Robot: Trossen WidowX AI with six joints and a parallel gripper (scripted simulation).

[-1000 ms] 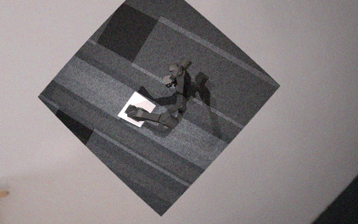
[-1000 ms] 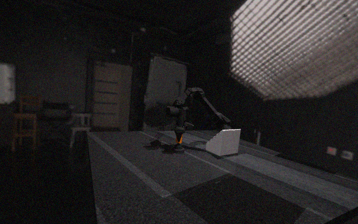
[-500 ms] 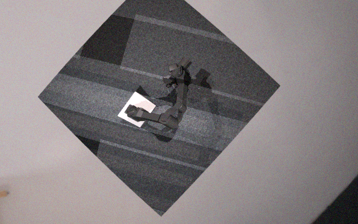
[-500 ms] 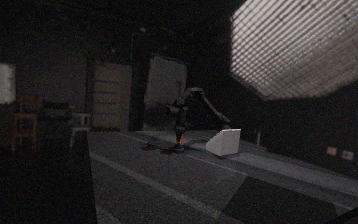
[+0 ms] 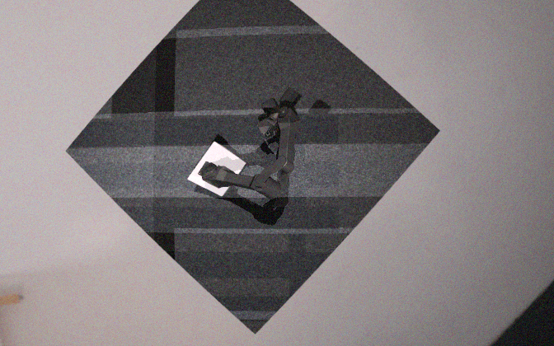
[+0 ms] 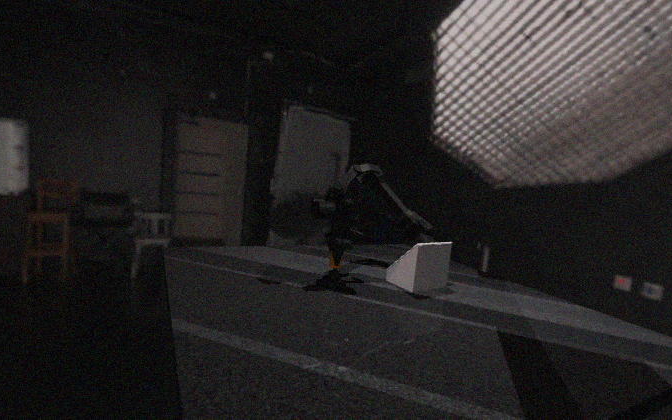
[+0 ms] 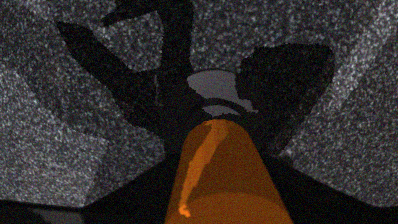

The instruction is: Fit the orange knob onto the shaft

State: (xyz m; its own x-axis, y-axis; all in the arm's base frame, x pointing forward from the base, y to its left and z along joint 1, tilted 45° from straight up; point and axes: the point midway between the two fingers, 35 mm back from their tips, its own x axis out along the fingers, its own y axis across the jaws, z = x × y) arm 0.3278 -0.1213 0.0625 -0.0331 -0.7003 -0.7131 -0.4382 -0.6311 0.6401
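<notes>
Right now my gripper tip is 2 cm below the orange knob. Round my gripper tip: dark pedestal base: 4 cm below.
</notes>
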